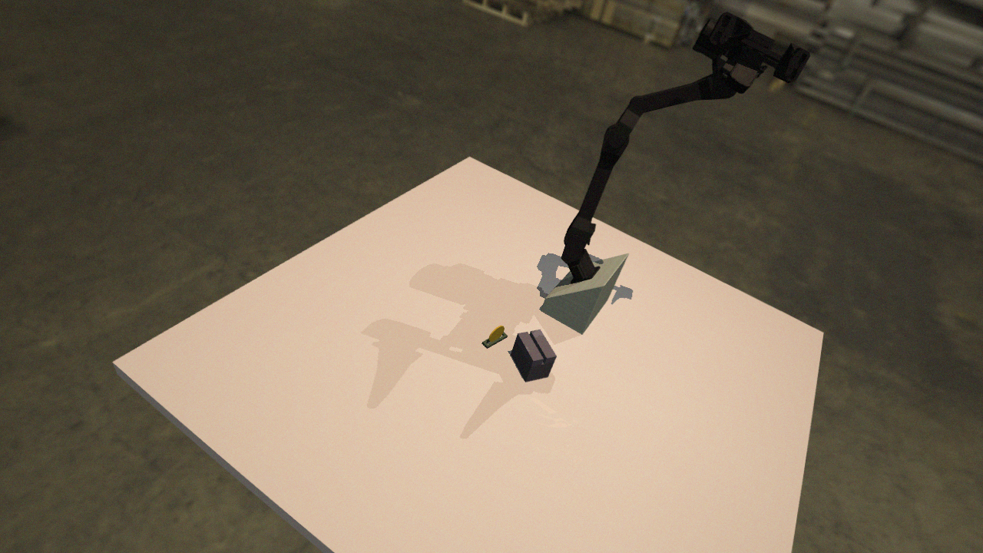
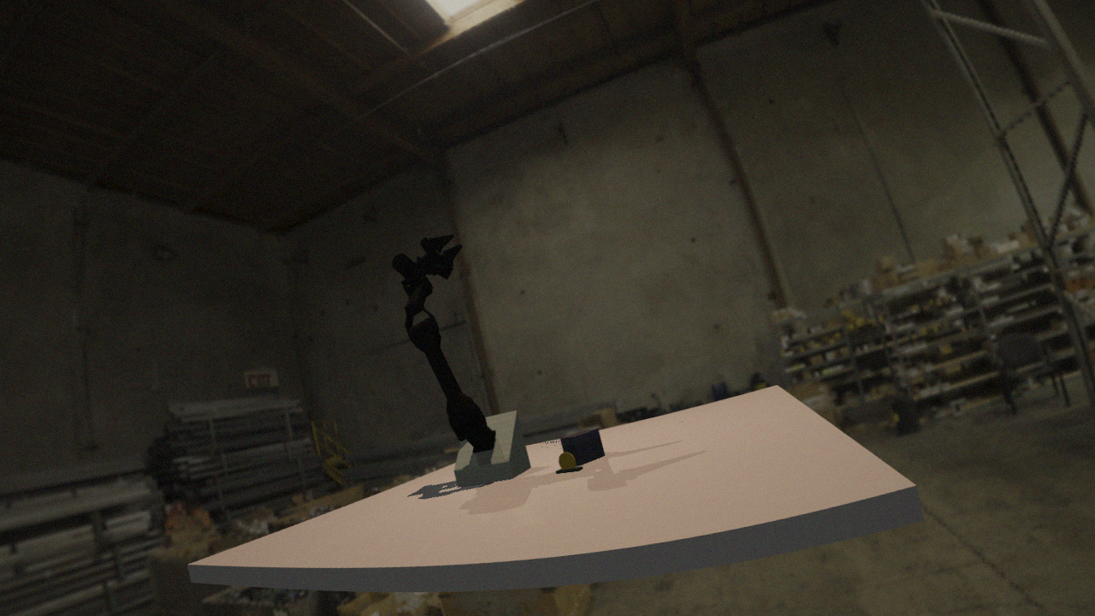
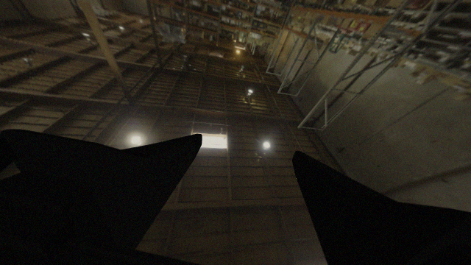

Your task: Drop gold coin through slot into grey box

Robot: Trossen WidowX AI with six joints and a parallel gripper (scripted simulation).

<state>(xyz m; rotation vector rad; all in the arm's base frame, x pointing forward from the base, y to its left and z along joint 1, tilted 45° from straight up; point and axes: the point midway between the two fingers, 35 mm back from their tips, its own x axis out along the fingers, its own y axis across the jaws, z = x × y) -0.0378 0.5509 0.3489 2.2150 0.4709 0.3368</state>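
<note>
My gripper tip is 73 cm above the gold coin, 28 cm short of it and 25 cm to the left of it.
</note>
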